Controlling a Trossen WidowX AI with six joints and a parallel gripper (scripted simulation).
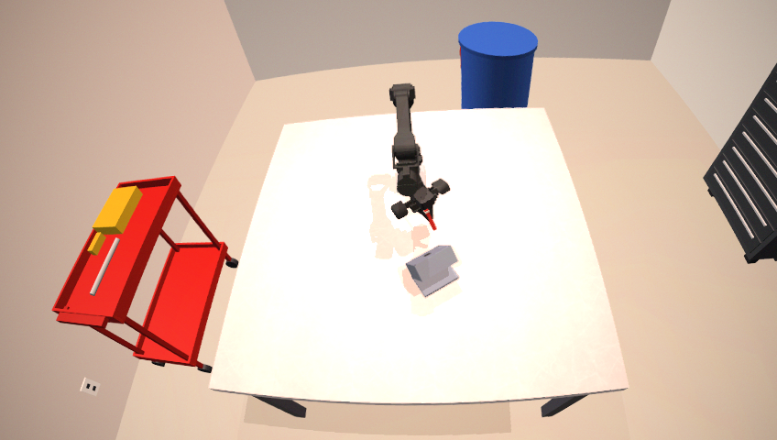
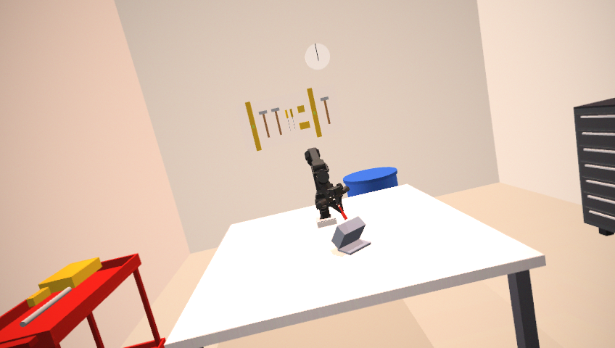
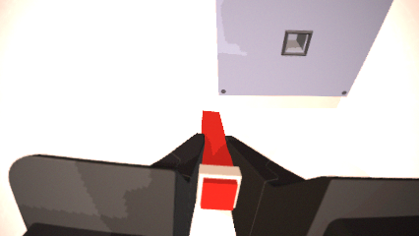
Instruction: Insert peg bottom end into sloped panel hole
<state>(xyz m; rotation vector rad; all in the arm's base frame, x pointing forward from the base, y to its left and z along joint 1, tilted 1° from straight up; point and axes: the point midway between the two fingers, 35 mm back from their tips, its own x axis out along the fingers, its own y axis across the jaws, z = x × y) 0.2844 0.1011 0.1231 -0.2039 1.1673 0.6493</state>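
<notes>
Right now my gripper tip is 12 cm short of the sloped panel, 7 cm above it and 1 cm to the right of it. Also, from my gripper tip: red square peg (1 cm to the right, 1 cm behind, 1 cm above).
</notes>
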